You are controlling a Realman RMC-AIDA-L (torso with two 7-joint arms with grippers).
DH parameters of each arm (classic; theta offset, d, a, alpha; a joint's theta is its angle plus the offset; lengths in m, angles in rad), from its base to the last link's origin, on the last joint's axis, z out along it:
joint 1: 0 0.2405 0 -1.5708
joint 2: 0 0 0 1.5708
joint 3: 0 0.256 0 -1.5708
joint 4: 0 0 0 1.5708
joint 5: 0 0.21 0 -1.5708
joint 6: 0 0 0 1.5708
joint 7: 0 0.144 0 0
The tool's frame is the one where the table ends.
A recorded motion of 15 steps. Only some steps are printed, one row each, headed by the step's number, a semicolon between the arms.
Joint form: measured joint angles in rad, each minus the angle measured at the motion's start. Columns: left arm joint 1, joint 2, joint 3, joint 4, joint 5, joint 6, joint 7; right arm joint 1, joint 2, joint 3, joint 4, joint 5, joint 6, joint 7.
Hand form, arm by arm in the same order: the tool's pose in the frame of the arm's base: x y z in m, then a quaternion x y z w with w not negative. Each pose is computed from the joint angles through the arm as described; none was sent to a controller.
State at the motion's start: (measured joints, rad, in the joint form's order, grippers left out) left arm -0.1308 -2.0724 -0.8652 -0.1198 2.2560 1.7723 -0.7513; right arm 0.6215 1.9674 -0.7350 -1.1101 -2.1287 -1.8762 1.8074
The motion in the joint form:
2: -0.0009 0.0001 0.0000 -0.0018 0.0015 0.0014 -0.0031; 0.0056 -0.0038 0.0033 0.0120 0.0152 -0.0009 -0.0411
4: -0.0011 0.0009 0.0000 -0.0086 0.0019 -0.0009 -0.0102; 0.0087 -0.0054 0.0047 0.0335 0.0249 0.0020 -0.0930
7: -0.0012 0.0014 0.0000 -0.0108 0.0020 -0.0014 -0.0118; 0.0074 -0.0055 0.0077 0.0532 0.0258 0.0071 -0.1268
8: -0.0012 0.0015 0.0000 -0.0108 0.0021 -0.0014 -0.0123; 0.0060 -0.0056 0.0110 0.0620 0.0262 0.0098 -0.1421
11: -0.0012 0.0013 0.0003 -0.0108 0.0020 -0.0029 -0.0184; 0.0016 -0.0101 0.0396 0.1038 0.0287 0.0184 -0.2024
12: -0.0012 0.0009 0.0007 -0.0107 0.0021 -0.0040 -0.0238; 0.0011 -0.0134 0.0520 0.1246 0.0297 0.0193 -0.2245
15: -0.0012 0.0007 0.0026 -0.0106 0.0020 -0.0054 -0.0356; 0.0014 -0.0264 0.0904 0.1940 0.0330 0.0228 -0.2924
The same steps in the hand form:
2: -0.3543 0.2033 0.0461 -0.51688 -0.28662 -0.57566 0.56507; 0.2011 0.3495 0.0965 -0.97718 0.15510 0.12473 0.07422
4: -0.3535 0.2043 0.0459 -0.51503 -0.28869 -0.57963 0.56163; 0.2013 0.3500 0.0947 -0.97956 0.13435 0.13056 0.07326
7: -0.3532 0.2046 0.0460 -0.51459 -0.28900 -0.58073 0.56074; 0.2041 0.3498 0.0925 -0.98024 0.12614 0.13365 0.07322
8: -0.3532 0.2046 0.0460 -0.51458 -0.28910 -0.58085 0.56058; 0.2057 0.3497 0.0919 -0.98028 0.12311 0.13556 0.07424
11: -0.3534 0.2046 0.0458 -0.51373 -0.29136 -0.58217 0.55881; 0.2135 0.3495 0.0921 -0.97885 0.11495 0.14779 0.08247
12: -0.3534 0.2047 0.0455 -0.51305 -0.29337 -0.58340 0.55710; 0.2167 0.3492 0.0921 -0.97804 0.11329 0.15337 0.08409
15: -0.3534 0.2048 0.0451 -0.51191 -0.29721 -0.58624 0.55312; 0.2261 0.3487 0.0925 -0.97514 0.10863 0.17114 0.08947

